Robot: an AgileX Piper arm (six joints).
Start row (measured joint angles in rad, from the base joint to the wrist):
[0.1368, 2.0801, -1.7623, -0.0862, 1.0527, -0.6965]
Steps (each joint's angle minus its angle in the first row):
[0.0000, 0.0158, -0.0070, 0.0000, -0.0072, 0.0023]
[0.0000, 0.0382, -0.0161, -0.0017, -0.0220, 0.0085]
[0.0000, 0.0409, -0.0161, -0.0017, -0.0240, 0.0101]
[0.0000, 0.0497, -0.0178, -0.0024, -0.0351, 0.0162]
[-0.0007, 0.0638, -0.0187, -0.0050, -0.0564, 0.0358]
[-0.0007, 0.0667, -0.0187, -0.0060, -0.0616, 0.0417]
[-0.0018, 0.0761, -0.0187, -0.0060, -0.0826, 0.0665]
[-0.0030, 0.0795, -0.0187, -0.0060, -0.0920, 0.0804]
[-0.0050, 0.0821, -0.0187, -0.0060, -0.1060, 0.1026]
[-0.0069, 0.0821, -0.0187, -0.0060, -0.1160, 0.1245]
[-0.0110, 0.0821, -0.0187, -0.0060, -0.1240, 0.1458]
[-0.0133, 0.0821, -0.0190, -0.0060, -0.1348, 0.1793]
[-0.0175, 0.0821, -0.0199, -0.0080, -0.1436, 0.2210]
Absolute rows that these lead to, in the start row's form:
[0.1368, 2.0959, -1.7693, -0.0862, 1.0455, -0.6942]
[0.1368, 2.1183, -1.7784, -0.0879, 1.0307, -0.6880]
[0.1368, 2.1210, -1.7784, -0.0879, 1.0287, -0.6864]
[0.1368, 2.1298, -1.7801, -0.0886, 1.0176, -0.6803]
[0.1361, 2.1439, -1.7810, -0.0912, 0.9963, -0.6607]
[0.1361, 2.1468, -1.7810, -0.0922, 0.9911, -0.6548]
[0.1350, 2.1562, -1.7810, -0.0922, 0.9701, -0.6300]
[0.1338, 2.1596, -1.7810, -0.0922, 0.9607, -0.6161]
[0.1318, 2.1622, -1.7810, -0.0922, 0.9467, -0.5939]
[0.1299, 2.1622, -1.7810, -0.0922, 0.9367, -0.5720]
[0.1258, 2.1622, -1.7810, -0.0922, 0.9287, -0.5507]
[0.1235, 2.1622, -1.7813, -0.0922, 0.9179, -0.5172]
[0.1193, 2.1622, -1.7822, -0.0942, 0.9091, -0.4755]

